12 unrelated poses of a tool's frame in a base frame.
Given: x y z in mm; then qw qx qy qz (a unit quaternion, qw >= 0).
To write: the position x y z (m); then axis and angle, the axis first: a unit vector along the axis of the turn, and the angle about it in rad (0 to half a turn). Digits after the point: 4 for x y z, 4 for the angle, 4 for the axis.
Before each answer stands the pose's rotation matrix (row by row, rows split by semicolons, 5 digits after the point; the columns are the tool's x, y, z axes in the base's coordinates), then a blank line. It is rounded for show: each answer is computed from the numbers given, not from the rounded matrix.
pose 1, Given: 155.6, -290.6, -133.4, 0.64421, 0.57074, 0.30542, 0.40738
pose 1, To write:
0.48152 -0.17625 0.85853; 0.87352 0.01659 -0.48651; 0.07151 0.98421 0.16194

0.1556, -0.2906, -0.1334, 0.7462, 0.3993, 0.5326, 1.7416
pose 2, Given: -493.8, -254.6, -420.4, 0.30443, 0.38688, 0.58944, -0.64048
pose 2, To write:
-0.51530 0.84604 -0.13669; 0.06612 -0.11977 -0.99060; -0.85446 -0.51949 0.00578

-0.4938, -0.2546, -0.4204, 0.4062, 0.6188, -0.6724, 2.5229
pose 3, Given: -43.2, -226.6, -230.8, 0.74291, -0.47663, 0.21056, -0.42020
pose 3, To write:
0.55819 0.42363 0.71342; -0.82506 0.19251 0.53123; 0.08771 -0.88515 0.45697

-0.0432, -0.2266, -0.2308, -0.7120, 0.3146, -0.6277, 1.4668
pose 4, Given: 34.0, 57.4, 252.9, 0.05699, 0.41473, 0.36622, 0.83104
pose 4, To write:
-0.64950 0.20904 0.73106; 0.39849 -0.72527 0.56142; 0.64758 0.65596 0.38776

0.0340, 0.0574, 0.2529, 0.4154, 0.3668, 0.8324, 3.0276
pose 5, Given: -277.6, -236.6, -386.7, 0.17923, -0.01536, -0.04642, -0.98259
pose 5, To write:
-0.93528 0.35365 0.01355; -0.35079 -0.93144 0.09673; 0.04683 0.08572 0.99522

-0.2776, -0.2366, -0.3867, -0.0156, -0.0472, -0.9988, 2.7812
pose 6, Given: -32.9, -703.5, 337.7, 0.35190, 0.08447, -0.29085, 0.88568
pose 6, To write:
-0.73806 -0.67248 -0.05507; 0.57421 -0.58314 -0.57465; 0.35433 -0.45575 0.81654

-0.0329, -0.7035, 0.3377, 0.0902, -0.3107, 0.9462, 2.4224
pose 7, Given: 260.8, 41.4, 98.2, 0.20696, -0.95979, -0.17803, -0.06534
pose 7, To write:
0.92807 0.36879 0.05174; 0.31470 -0.85094 0.42054; 0.19912 -0.37401 -0.90580

0.2608, 0.0414, 0.0982, -0.9810, -0.1820, -0.0668, 2.7247
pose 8, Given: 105.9, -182.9, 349.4, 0.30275, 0.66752, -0.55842, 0.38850
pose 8, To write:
0.07447 -0.98074 0.18054; -0.51027 -0.19302 -0.83807; 0.85678 -0.02971 -0.51482

0.1059, -0.1829, 0.3494, 0.7004, -0.5859, 0.4076, 2.5264
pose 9, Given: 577.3, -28.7, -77.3, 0.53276, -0.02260, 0.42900, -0.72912
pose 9, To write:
-0.43131 0.75750 0.49006; -0.79628 -0.06425 -0.60150; -0.42415 -0.64967 0.63090

0.5773, -0.0287, -0.0773, -0.0267, 0.5069, -0.8616, 2.0179
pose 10, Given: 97.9, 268.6, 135.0, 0.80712, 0.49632, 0.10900, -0.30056
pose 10, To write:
0.79556 0.59338 -0.12240; -0.37698 0.32666 -0.86671; -0.47430 0.73566 0.48357

0.0979, 0.2686, 0.1350, 0.8407, 0.1846, -0.5091, 1.2631
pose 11, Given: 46.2, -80.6, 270.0, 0.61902, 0.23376, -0.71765, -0.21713
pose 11, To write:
-0.12434 -0.06670 -0.99000; -0.60433 0.79642 0.02224; 0.78697 0.60105 -0.13933

0.0462, -0.0806, 0.2700, 0.2976, -0.9138, -0.2765, 1.8066
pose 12, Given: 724.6, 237.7, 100.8, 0.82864, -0.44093, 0.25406, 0.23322
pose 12, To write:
0.76212 -0.61056 0.21538; 0.16247 0.50238 0.84925; -0.62671 -0.61224 0.48207

0.7246, 0.2377, 0.1008, -0.7877, 0.4539, 0.4166, 1.1882
